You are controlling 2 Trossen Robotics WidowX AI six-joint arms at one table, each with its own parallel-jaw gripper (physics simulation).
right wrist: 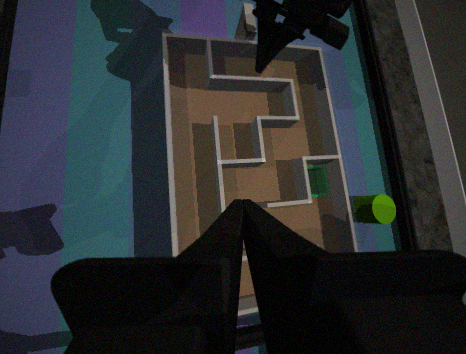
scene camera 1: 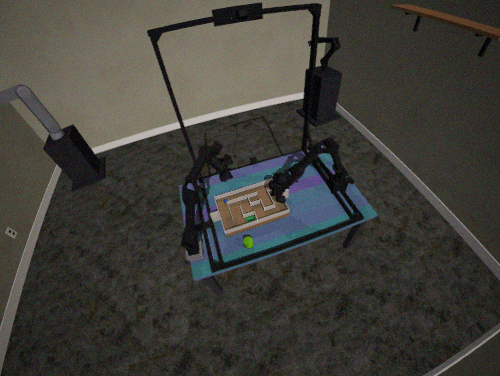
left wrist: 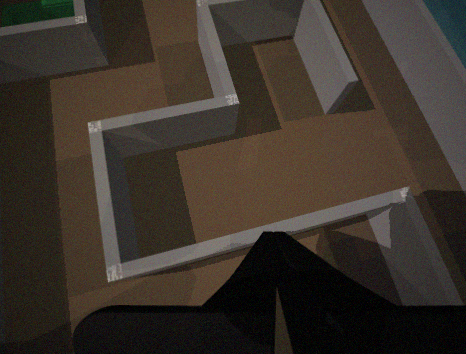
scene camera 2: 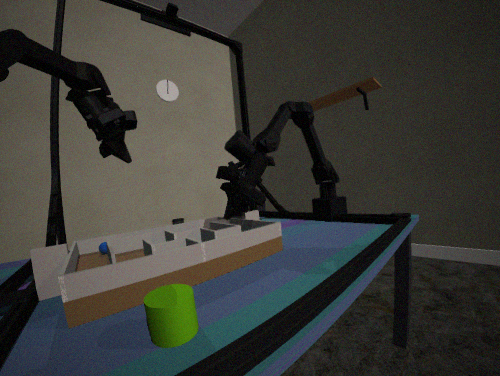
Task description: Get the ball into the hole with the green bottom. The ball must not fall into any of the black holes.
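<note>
A blue ball (scene camera 1: 226, 201) (scene camera 2: 103, 247) sits in the maze box near its left end. The wooden maze box (scene camera 1: 257, 224) (scene camera 2: 135, 272) (right wrist: 169, 150) has pale walls and stands on the table. A green-bottomed hole (scene camera 1: 250, 218) (left wrist: 30, 12) (right wrist: 317, 180) lies in a walled corner by the box's front side. Black holes cannot be told apart from dark shadows. My left gripper (scene camera 1: 281, 200) (scene camera 2: 232, 216) (left wrist: 272, 241) (right wrist: 257, 71) is shut and empty over the box's right end in scene camera 1. My right gripper (scene camera 1: 226, 177) (scene camera 2: 129, 160) (right wrist: 241, 207) is shut and empty, high above the box's other end.
A lime-green cylinder (scene camera 1: 248, 242) (scene camera 2: 171, 316) (right wrist: 383, 209) stands in front of the box. Pale handle blocks stick out at the box's ends, one (scene camera 1: 215, 216) (scene camera 2: 49, 272) at the left and another (right wrist: 246, 22) by my left arm. A black frame surrounds the table.
</note>
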